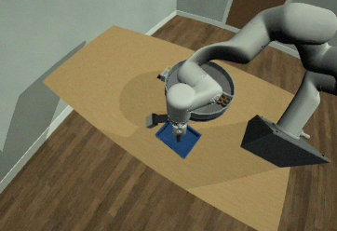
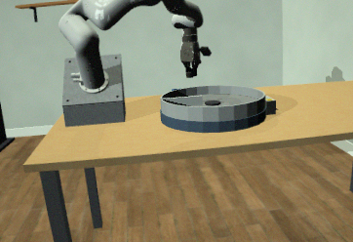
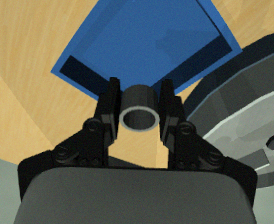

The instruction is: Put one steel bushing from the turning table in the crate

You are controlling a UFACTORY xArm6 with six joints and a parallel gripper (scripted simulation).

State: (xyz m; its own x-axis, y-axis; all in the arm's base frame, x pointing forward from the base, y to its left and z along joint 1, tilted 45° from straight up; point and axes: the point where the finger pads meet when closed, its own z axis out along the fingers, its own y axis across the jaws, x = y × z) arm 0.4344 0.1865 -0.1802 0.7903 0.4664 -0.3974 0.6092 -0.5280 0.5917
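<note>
My hand is 1 cm past the blue crate, 1 cm to the left of it and 12 cm above it. From my hand the other things lie so: round grey turning table (5 cm ahead, 34 cm to the right, 9 cm below).
</note>
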